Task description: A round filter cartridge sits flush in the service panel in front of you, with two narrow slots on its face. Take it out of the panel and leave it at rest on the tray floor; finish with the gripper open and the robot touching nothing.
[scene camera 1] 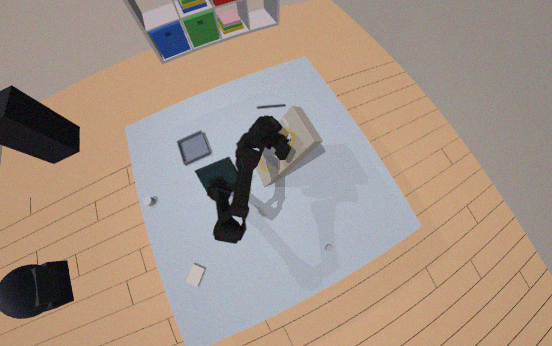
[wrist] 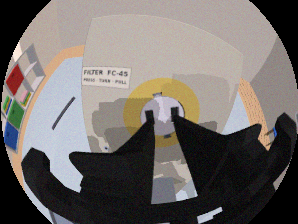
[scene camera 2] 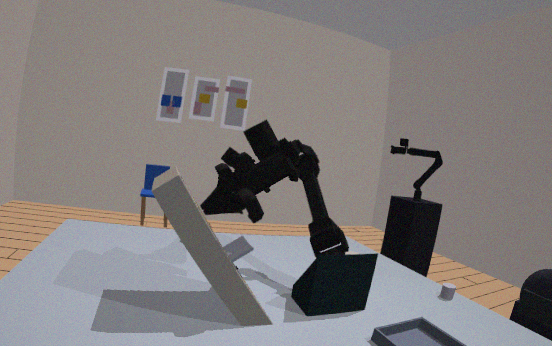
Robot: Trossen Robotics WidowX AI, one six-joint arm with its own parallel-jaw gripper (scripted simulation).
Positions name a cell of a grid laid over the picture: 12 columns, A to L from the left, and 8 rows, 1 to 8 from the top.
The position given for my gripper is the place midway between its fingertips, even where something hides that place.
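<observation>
You'd find a tan service panel (scene camera 2: D5) here, and I can see that panel in other views too, at (scene camera 1: G4) and (wrist: F3). There's a round filter cartridge (wrist: G4) as well, but scene camera 2 misses the cartridge, since it's hidden there by the tan service panel. A grey tray (scene camera 1: E4) is here too, and my gripper (scene camera 2: E5) also shows in the wrist view (wrist: G5).
</observation>
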